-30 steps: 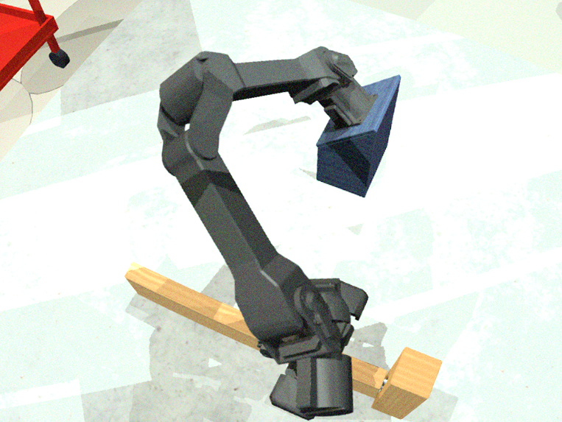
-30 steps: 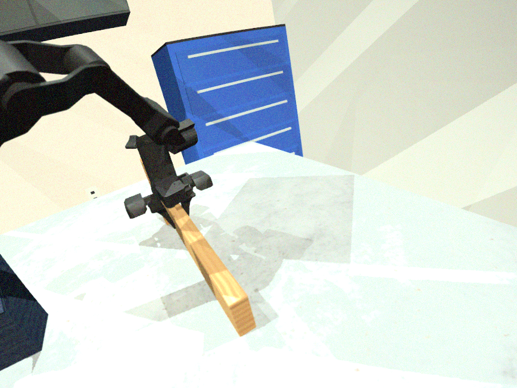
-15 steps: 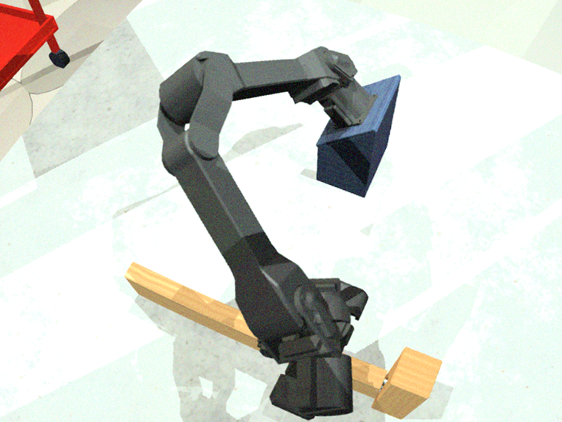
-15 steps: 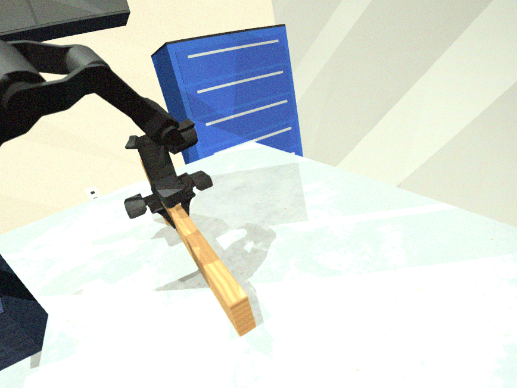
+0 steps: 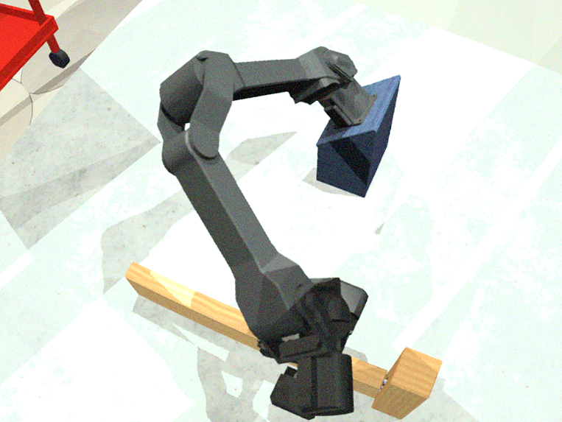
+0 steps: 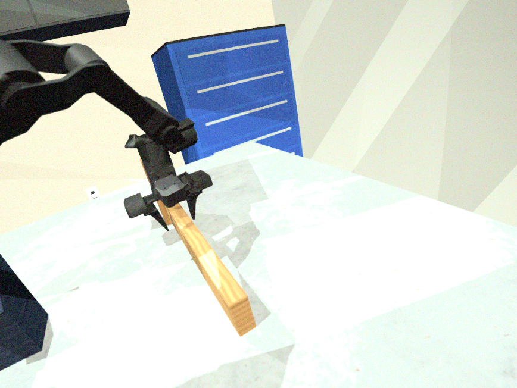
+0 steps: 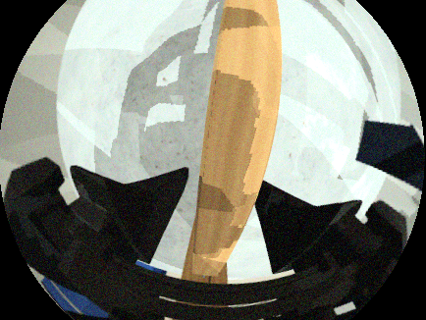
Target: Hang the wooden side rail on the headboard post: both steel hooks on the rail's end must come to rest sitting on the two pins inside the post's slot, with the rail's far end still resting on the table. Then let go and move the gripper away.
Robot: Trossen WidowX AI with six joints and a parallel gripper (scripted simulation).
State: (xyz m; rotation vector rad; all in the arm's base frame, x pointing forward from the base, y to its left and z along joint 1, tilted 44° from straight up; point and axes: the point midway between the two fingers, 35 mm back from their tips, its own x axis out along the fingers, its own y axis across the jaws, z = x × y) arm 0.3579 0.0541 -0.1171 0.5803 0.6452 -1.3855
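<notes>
Right now the wooden headboard post is 12 cm to the left of my gripper tip, 5 cm above it and 1 cm behind it.
</notes>
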